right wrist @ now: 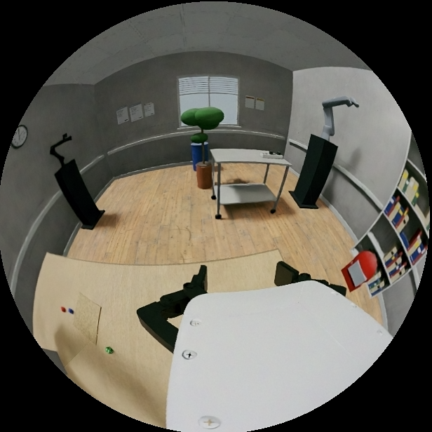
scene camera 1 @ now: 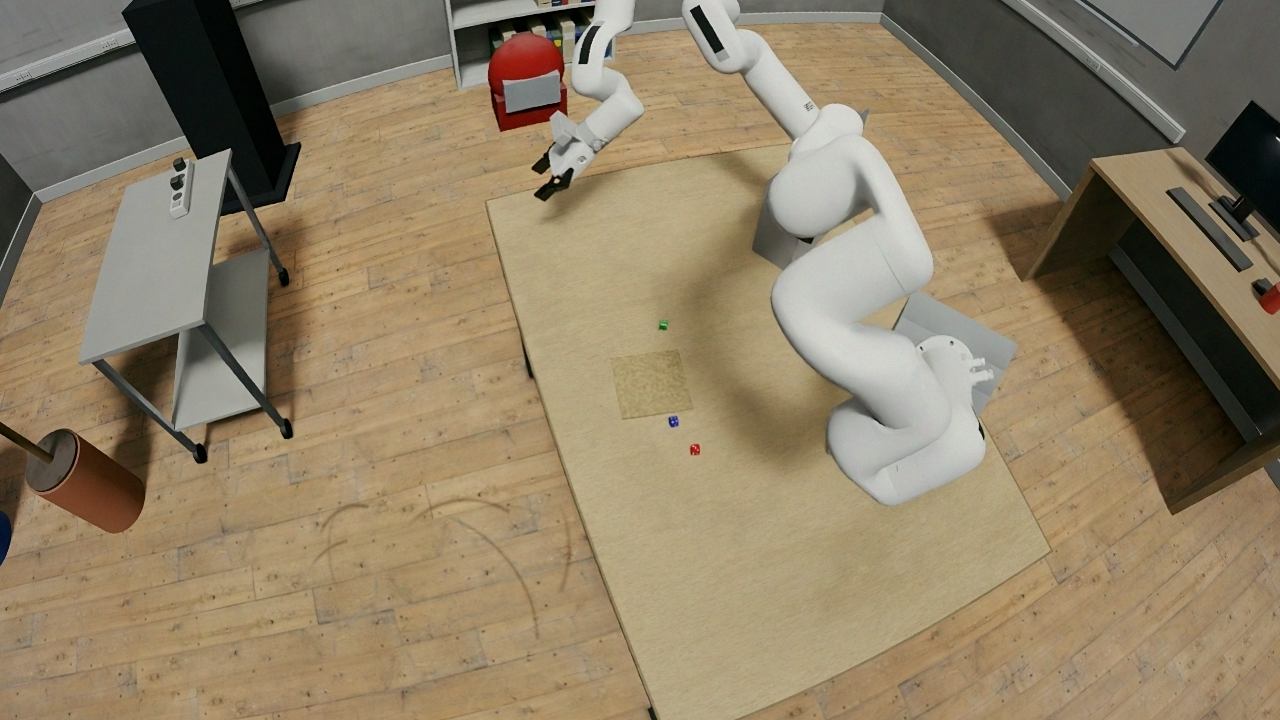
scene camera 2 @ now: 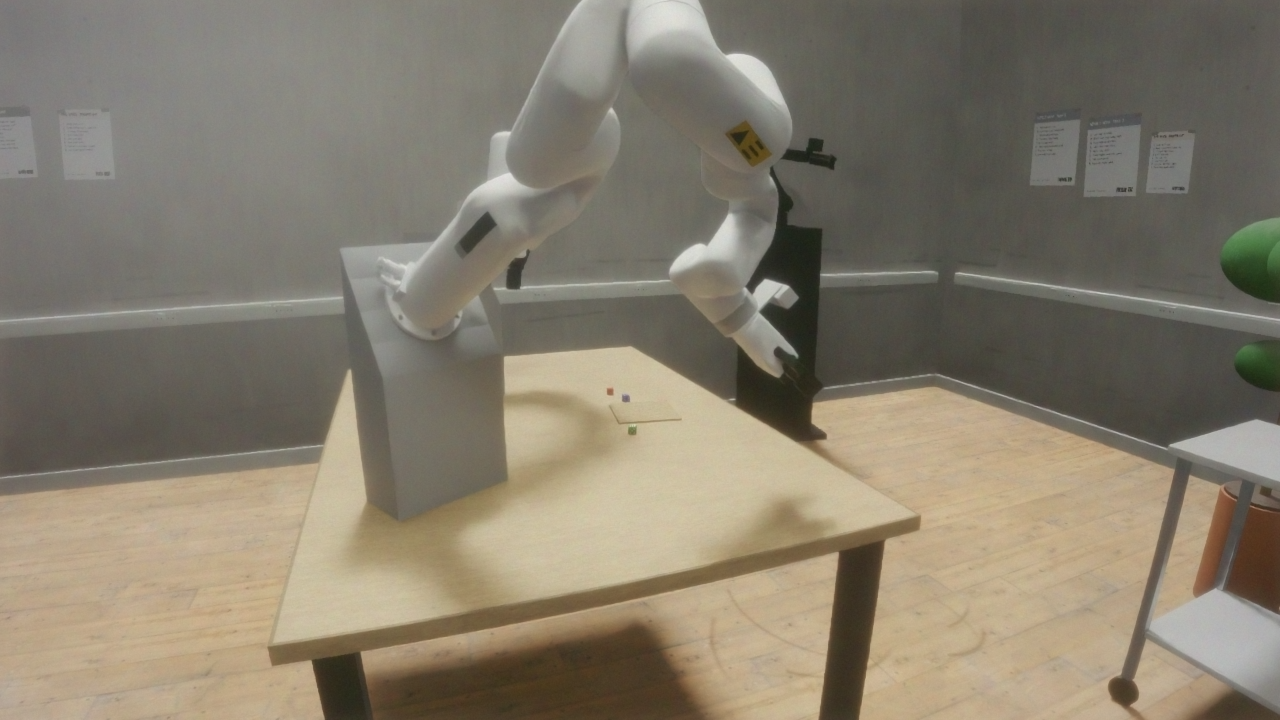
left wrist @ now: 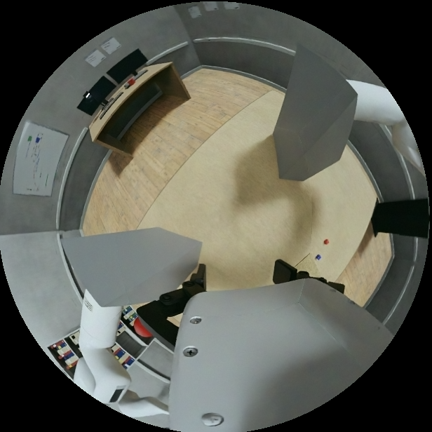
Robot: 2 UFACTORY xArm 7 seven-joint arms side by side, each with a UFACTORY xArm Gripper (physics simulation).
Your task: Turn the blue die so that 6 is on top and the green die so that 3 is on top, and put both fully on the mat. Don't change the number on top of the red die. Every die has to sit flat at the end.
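Note:
The green die (scene camera 1: 663, 325) (scene camera 2: 631, 429) (right wrist: 109, 350) lies on the table off one side of the mat (scene camera 1: 651, 385) (scene camera 2: 646, 412) (right wrist: 87, 320). The blue die (scene camera 1: 674, 420) (scene camera 2: 625, 398) (left wrist: 318, 257) (right wrist: 71, 311) lies close outside the opposite edge. The red die (scene camera 1: 694, 449) (scene camera 2: 610, 391) (left wrist: 326, 242) (right wrist: 63, 309) lies a little beyond the blue one. Their top numbers are too small to read. My right gripper (scene camera 1: 552, 176) (scene camera 2: 799, 371) (right wrist: 242, 275) is open and empty, high near a table corner. My left gripper (left wrist: 241, 273) is open and empty, away from the dice.
The wooden table (scene camera 1: 760, 582) (scene camera 2: 572, 555) carries two grey arm pedestals (scene camera 2: 429, 429) (left wrist: 315, 125). The large white left arm (scene camera 1: 850, 277) arches above the table in scene camera 1. A grey trolley (scene camera 1: 161, 255) (right wrist: 250, 156) stands on the floor away from the table.

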